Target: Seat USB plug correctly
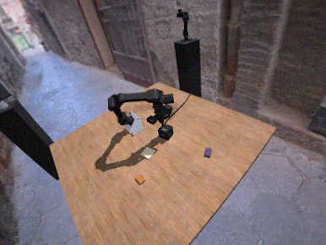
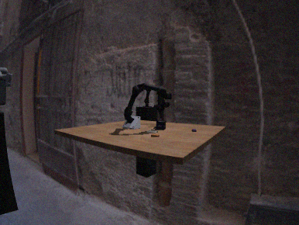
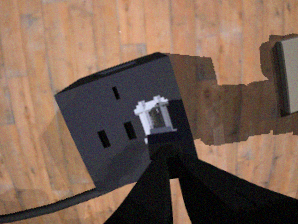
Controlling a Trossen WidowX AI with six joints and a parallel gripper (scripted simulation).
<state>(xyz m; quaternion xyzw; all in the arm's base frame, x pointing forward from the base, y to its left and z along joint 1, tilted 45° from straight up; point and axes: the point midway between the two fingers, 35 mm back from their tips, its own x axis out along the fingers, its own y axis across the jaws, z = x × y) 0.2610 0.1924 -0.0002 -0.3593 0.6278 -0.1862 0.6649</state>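
Right now the dark USB plug is 20 mm below my gripper tip. From my gripper tip the other things lie so: small orange block: 310 mm to the right, 190 mm ahead, 130 mm below; then cream block: 170 mm to the right, 130 mm below, 40 mm ahead; then purple block: 300 mm ahead, 130 mm to the left, 130 mm below.
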